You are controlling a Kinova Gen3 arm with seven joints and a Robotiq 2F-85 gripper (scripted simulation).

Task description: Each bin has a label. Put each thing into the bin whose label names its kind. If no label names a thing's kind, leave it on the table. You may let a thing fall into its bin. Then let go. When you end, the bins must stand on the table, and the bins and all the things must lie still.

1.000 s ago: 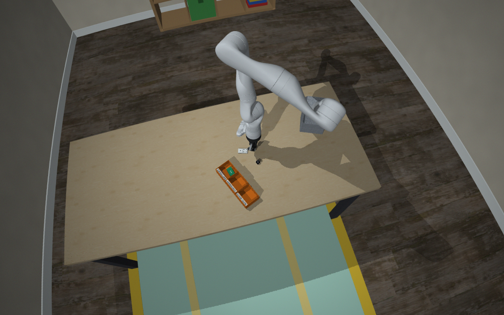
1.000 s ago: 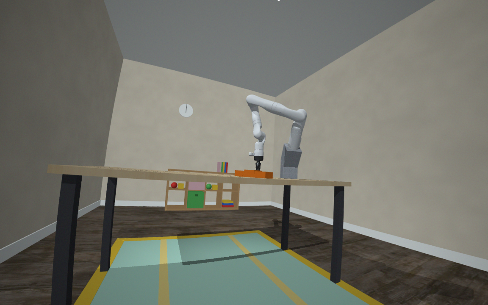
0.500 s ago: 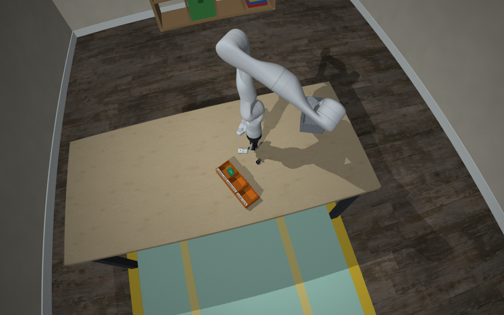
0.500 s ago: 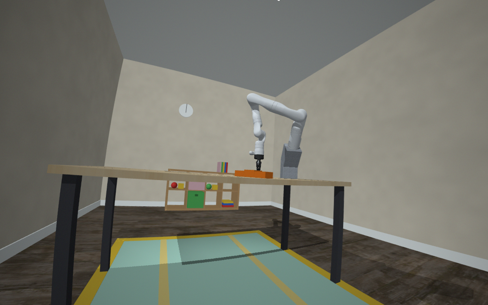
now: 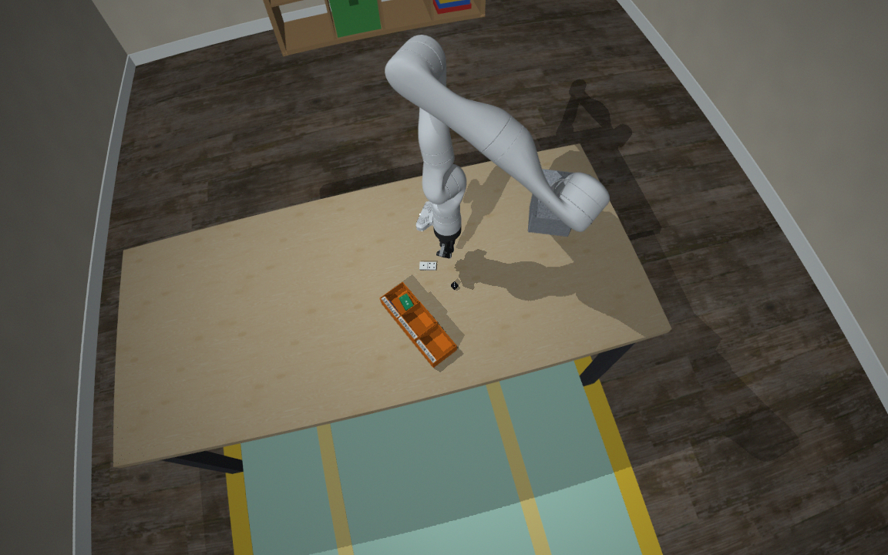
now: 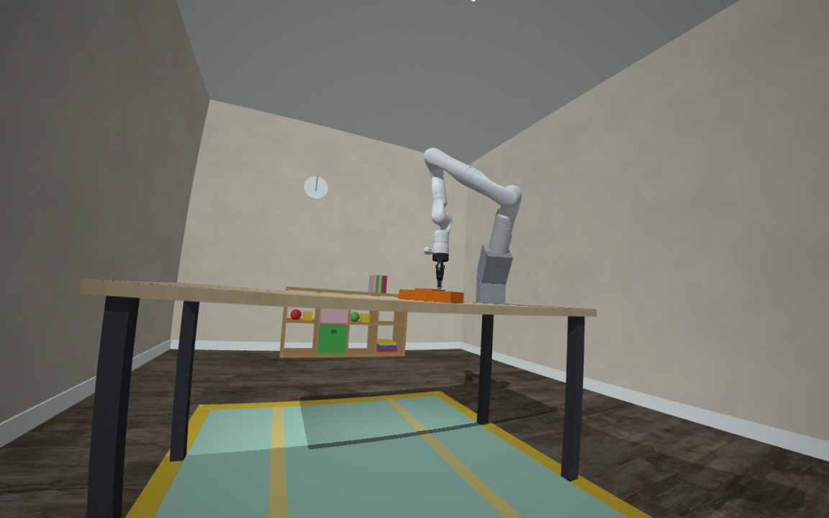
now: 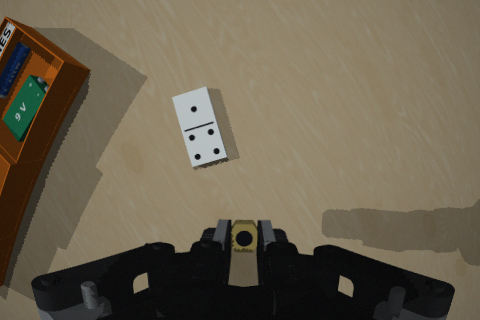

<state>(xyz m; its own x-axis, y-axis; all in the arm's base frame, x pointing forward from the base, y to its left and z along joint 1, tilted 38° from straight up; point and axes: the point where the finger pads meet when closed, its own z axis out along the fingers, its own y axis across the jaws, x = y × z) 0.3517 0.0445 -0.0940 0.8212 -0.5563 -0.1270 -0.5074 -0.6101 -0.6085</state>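
Right now the orange bins is 13 cm ahead of my hand, 18 cm to the left of it and 5 cm below it. Round my hand: brass hex nut 2 cm below; then white domino 6 cm ahead, 7 cm below; then black die 8 cm to the left, 7 cm below.
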